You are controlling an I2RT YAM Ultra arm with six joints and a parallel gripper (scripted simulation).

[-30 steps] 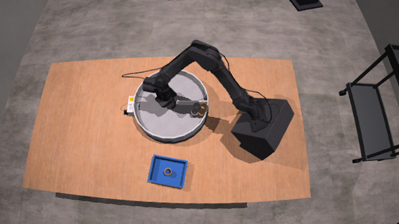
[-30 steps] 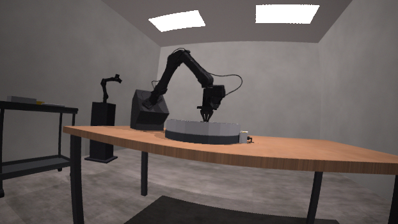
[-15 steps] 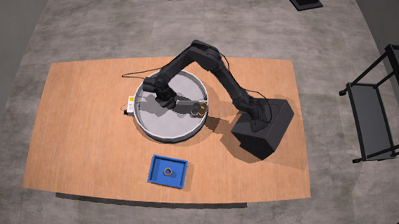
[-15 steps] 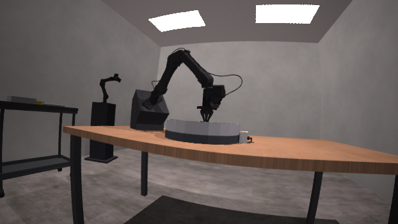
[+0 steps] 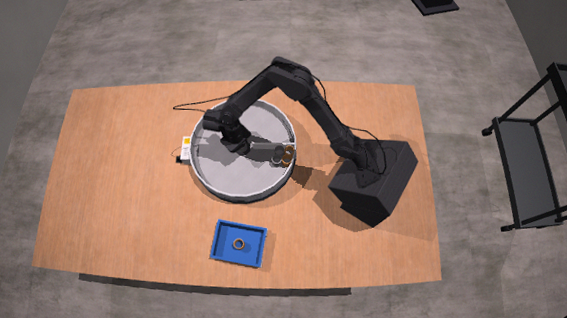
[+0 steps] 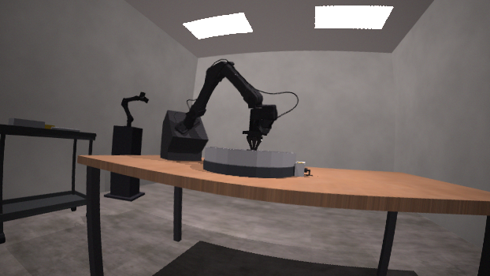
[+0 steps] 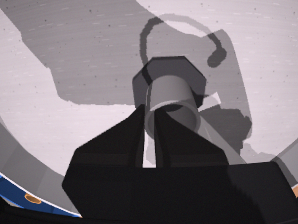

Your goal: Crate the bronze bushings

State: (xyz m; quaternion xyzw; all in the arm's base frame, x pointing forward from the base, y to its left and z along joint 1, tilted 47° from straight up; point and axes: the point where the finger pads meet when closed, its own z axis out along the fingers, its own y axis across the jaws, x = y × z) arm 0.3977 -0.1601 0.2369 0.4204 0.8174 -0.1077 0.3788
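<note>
My gripper is now 10 mm past the round grey turntable, 10 mm to the left of it and 40 mm above it. From my hand the other things lie so: blue crate: 120 mm ahead, 340 mm to the left, 70 mm below.
</note>
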